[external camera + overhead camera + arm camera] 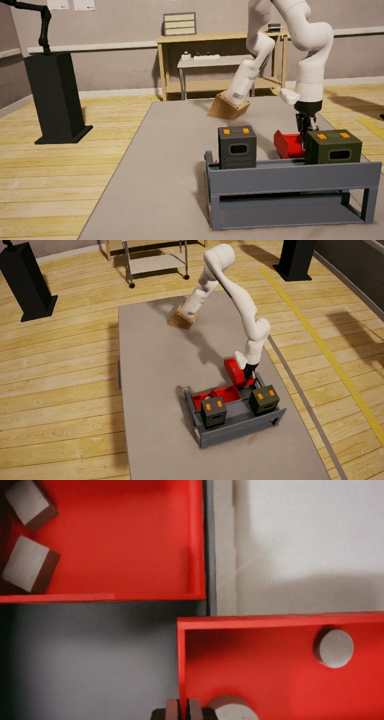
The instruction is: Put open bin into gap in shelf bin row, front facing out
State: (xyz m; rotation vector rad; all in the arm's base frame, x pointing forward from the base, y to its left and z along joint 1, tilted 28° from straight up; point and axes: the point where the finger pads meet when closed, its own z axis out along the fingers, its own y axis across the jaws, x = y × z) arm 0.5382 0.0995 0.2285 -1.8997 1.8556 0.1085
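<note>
The grey round part is 100 mm behind my hand, 70 mm below it and 30 mm to the right of it. The rest, counted from my hand: dark grey box (220 mm to the right, 180 mm ahead, 60 mm above); then green box (170 mm ahead, 50 mm above, 20 mm to the left); then grey shelf (110 mm ahead, 100 mm to the right, 40 mm below).
</note>
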